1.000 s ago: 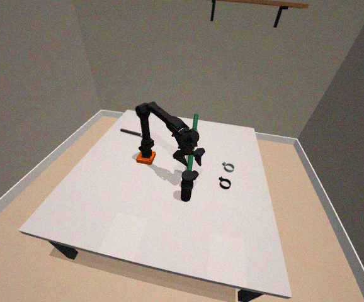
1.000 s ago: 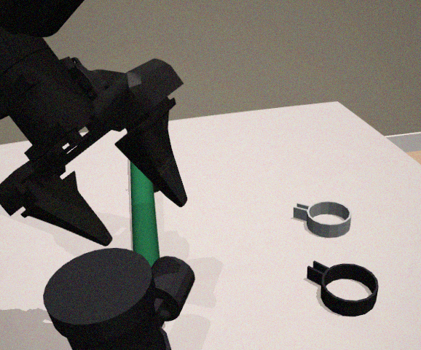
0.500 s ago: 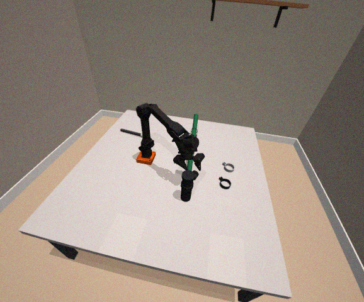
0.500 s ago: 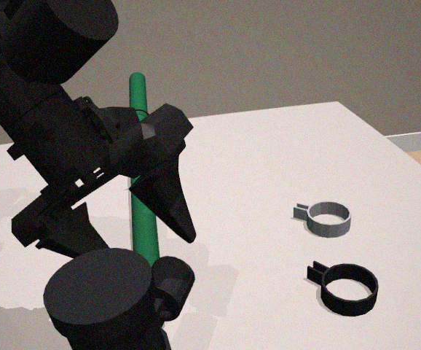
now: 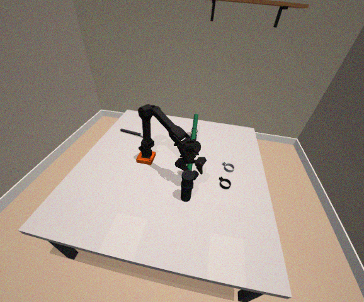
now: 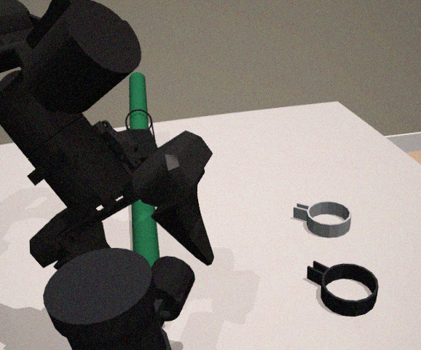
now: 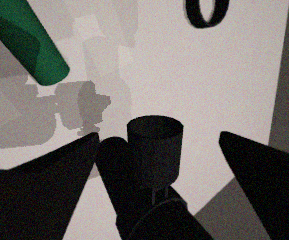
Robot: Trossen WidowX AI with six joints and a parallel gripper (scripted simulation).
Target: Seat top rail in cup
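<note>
The rail-end cup is 2 cm to the right of my gripper tip and 1 cm behind it. Also, from my gripper tip: small post: 42 cm to the left, 4 cm behind, 2 cm below.
</note>
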